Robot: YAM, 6 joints.
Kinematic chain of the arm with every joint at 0, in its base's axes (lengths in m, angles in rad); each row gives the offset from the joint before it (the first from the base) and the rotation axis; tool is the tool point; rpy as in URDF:
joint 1: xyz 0 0 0.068 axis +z
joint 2: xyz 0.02 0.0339 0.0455 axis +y
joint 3: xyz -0.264 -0.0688 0 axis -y
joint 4: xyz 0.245 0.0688 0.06 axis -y
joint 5: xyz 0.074 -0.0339 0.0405 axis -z
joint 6: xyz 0.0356 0 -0.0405 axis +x
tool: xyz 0 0 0 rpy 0 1.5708 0
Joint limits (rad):
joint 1: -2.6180..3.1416
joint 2: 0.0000..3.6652
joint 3: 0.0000..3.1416
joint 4: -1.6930..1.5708
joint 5: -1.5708..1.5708
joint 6: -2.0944..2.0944
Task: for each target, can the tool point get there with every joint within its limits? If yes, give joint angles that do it. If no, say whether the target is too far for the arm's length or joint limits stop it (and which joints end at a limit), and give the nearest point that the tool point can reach.
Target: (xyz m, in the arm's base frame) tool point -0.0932 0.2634 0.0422
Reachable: yes | joints 1.8581 1.9825 0.4758 0.7554 -0.4266 -1.0856
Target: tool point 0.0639 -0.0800 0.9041
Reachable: no: too far | nearest point 0.0530 -0.0663 0.7360 | short by 0.169 m
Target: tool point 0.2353 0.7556 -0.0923
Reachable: no: too far | nearest point 0.1857 0.5964 -0.0478 | short by 0.173 m
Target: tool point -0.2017 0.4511 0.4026
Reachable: yes | joints -1.1211 0.3707 2.3950 1.1222 -0.4183 1.6395
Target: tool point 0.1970 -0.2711 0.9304
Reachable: no: too far | nearest point 0.1442 -0.1984 0.6974 | short by 0.250 m
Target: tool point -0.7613 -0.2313 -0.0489
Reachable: no: too far | nearest point -0.5673 -0.1724 0.0188 | short by 0.214 m
